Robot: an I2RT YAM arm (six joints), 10 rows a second.
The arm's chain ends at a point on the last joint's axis. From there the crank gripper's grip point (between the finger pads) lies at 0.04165 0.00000 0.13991 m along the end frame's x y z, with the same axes.
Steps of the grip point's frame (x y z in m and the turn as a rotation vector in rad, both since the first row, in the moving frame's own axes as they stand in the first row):
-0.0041 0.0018 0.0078 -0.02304 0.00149 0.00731
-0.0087 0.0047 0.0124 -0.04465 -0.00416 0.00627
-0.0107 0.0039 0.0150 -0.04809 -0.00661 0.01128
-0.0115 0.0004 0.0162 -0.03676 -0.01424 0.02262
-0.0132 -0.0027 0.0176 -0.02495 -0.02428 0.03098
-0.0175 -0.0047 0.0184 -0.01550 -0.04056 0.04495
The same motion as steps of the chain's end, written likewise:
-0.0043 -0.0017 0.0079 -0.02304 0.00149 0.00731
-0.0081 -0.0018 0.0124 -0.04465 -0.00416 0.00627
-0.0097 -0.0033 0.0149 -0.04809 -0.00661 0.01128
-0.0094 -0.0057 0.0157 -0.03676 -0.01424 0.02262
-0.0097 -0.0074 0.0167 -0.02495 -0.02428 0.03098
-0.0117 -0.0086 0.0169 -0.01550 -0.04056 0.04495

